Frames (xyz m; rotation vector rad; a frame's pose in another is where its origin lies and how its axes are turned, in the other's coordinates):
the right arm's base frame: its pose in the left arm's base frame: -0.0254 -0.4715 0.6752 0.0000 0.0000 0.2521
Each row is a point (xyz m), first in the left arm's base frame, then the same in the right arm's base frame.
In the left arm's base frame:
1: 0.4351 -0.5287 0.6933
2: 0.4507 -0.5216 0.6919
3: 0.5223 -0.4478 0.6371
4: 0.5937 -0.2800 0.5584
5: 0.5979 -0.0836 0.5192
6: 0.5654 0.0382 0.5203
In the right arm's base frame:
1: 0.4317 -0.1703 0.0181
2: 0.4486 -0.1673 0.0167
3: 0.5363 -0.1137 -0.0381
4: 0.6473 0.0310 -0.1168
5: 0.7004 0.2202 -0.1560
6: 0.6993 0.3462 -0.1549

